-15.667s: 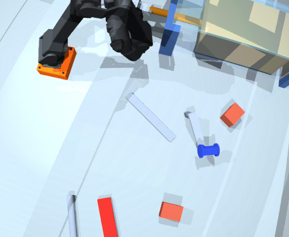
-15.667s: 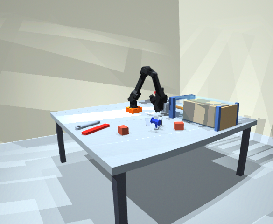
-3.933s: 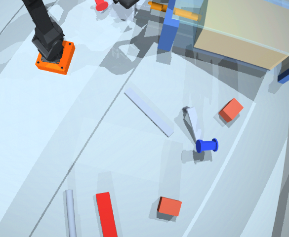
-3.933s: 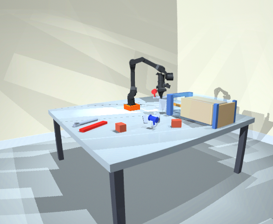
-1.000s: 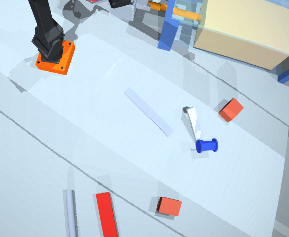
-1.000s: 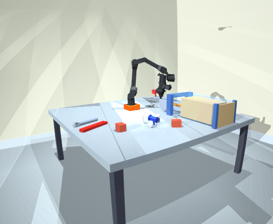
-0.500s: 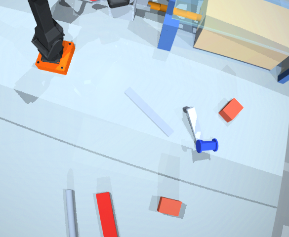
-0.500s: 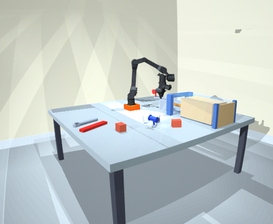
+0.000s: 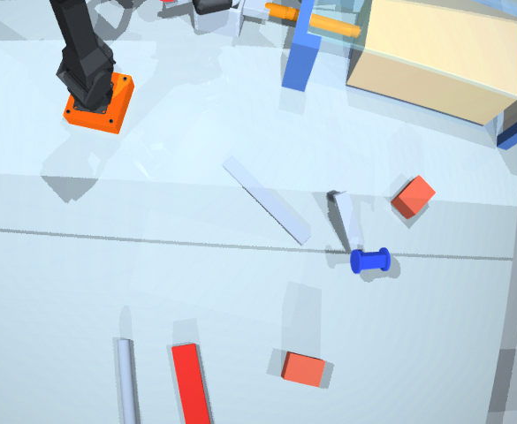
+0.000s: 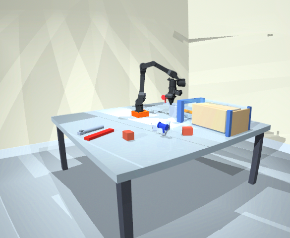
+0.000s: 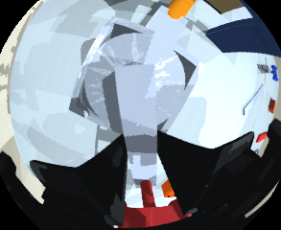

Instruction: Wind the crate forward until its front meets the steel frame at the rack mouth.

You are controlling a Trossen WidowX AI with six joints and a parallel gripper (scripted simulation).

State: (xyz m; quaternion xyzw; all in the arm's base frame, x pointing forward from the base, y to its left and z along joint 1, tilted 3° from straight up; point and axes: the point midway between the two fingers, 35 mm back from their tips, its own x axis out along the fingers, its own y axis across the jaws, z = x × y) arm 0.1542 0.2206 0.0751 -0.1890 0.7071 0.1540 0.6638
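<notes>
Now: gripper tip 20 mm below the grey crank handle, 10 mm to the left of it and 10 mm past it. Also, from my gripper tip: red knob: 50 mm behind, 50 mm above, 30 mm to the right; round winch: 60 mm below, 30 mm ahead, 10 mm to the left; blue steel frame: 200 mm ahead, 20 mm above, 10 mm to the left.
</notes>
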